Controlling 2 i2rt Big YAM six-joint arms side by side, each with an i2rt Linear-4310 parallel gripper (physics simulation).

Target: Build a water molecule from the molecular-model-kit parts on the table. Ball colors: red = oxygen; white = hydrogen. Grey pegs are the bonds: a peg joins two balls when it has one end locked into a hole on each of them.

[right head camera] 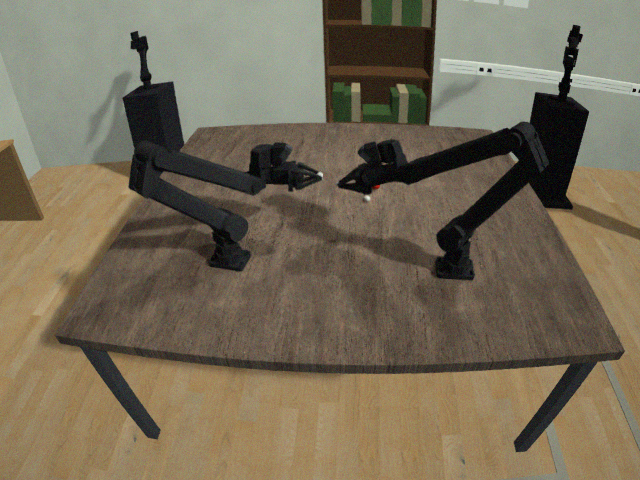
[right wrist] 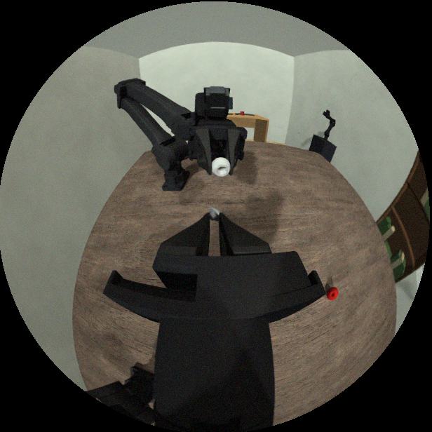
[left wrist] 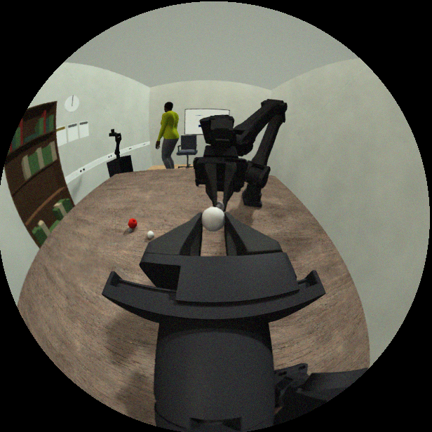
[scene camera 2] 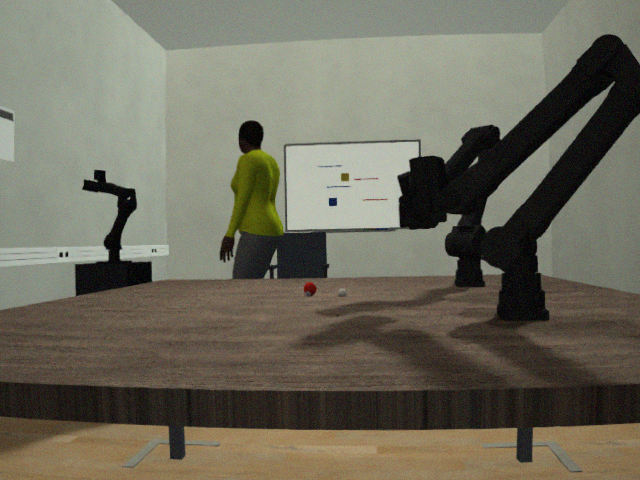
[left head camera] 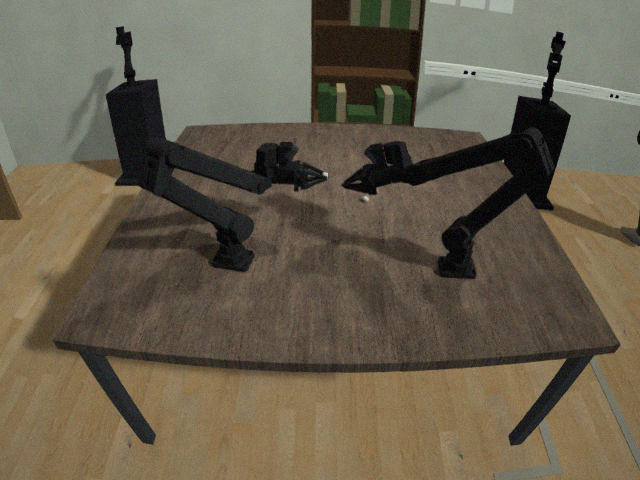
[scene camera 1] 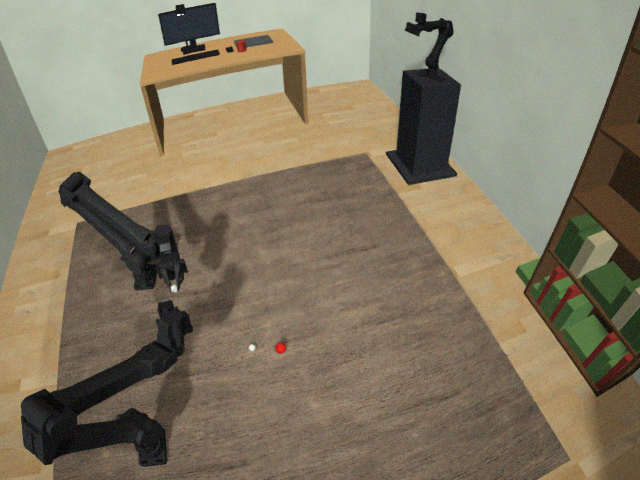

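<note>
My left gripper (left head camera: 324,176) (left wrist: 213,216) is shut on a white ball (right head camera: 320,175) (scene camera 1: 174,288) (right wrist: 220,167), held above the table. A hole in this ball faces my right gripper (left head camera: 344,184) (right head camera: 340,184). My right gripper is shut on a small grey peg (right wrist: 214,213) (left wrist: 220,205) that sticks out past its fingertips. The two grippers face each other; a gap shows between peg and ball. A second white ball (right head camera: 366,197) (scene camera 1: 251,347) (scene camera 2: 342,292) lies on the table beside the red ball (scene camera 1: 280,348) (scene camera 2: 310,287) (left wrist: 132,223). A grey peg (scene camera 2: 308,293) shows low on the red ball, which is hidden in the left head camera.
The balls on the table lie beyond the two arms, toward the bookshelf (scene camera 1: 568,198) side, near the middle of the wooden table (scene camera 1: 336,258). Two more small arms stand on dark pedestals (left head camera: 135,121) (left head camera: 542,121) beyond the table. A person (scene camera 2: 256,191) stands behind it in scene camera 2.
</note>
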